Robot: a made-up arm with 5 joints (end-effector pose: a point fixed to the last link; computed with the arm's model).
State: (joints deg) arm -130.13 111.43 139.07 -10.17 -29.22
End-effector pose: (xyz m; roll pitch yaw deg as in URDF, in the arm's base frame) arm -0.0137 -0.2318 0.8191 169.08 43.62 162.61
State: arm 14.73 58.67 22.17 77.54 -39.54
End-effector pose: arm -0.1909 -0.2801 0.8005 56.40 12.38 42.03
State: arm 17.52 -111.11 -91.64 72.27 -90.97
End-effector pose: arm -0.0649 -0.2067 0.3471 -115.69 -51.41 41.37
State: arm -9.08 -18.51 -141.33 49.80 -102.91
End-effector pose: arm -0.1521 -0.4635 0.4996 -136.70 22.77 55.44
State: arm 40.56 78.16 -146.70 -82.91 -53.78
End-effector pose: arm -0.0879 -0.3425 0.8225 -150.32 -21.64 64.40
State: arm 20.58 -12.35 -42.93 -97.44 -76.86
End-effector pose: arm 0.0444 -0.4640 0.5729 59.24 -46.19 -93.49
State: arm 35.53 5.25 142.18 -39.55 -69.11
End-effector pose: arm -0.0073 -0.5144 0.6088 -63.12 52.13 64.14
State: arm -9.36 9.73 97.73 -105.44 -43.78
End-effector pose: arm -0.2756 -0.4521 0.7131 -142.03 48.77 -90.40
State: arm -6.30 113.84 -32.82 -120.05 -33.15
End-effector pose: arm -0.0365 -0.0898 0.7587 -129.57 -33.63 138.40
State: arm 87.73 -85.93 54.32 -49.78 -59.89
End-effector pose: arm 0.1438 -0.2123 0.3501 24.41 2.15 -135.37
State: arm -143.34 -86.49 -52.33 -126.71 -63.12
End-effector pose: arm -0.2509 -0.0294 0.3939 36.51 24.10 113.68
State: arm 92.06 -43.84 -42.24 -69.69 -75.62
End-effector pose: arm 0.2124 -0.1105 0.5259 62.03 -44.93 -43.55
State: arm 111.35 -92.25 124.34 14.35 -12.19
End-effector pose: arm 0.0237 -0.1770 0.3278 93.42 -76.95 110.09
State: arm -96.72 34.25 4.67 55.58 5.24
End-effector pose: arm -0.2379 -0.1774 0.8442 39.80 71.88 -129.22
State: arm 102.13 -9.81 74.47 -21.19 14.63
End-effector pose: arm 0.2249 -0.2495 0.6779 13.38 27.89 126.63
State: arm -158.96 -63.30 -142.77 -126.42 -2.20
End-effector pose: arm -0.1292 0.0458 0.4096 -3.35 -17.44 113.57
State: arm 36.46 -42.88 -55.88 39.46 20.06
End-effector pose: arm 0.0975 -0.4105 0.5146 -162.91 16.79 162.69
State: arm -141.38 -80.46 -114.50 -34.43 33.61
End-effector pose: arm -0.2423 -0.0102 0.3638 116.23 -38.90 73.63
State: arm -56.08 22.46 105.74 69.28 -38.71
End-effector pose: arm -0.3765 -0.2620 0.6925 32.04 -28.23 36.51
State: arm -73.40 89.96 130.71 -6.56 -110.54
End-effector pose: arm -0.1409 -0.1755 0.8490 126.28 6.00 -179.72
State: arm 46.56 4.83 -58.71 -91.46 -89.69
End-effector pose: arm 0.1311 -0.3729 0.6543 17.82 -73.77 -36.00
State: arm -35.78 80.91 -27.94 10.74 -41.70
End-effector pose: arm -0.0860 -0.1835 0.8467 -150.54 74.11 116.93
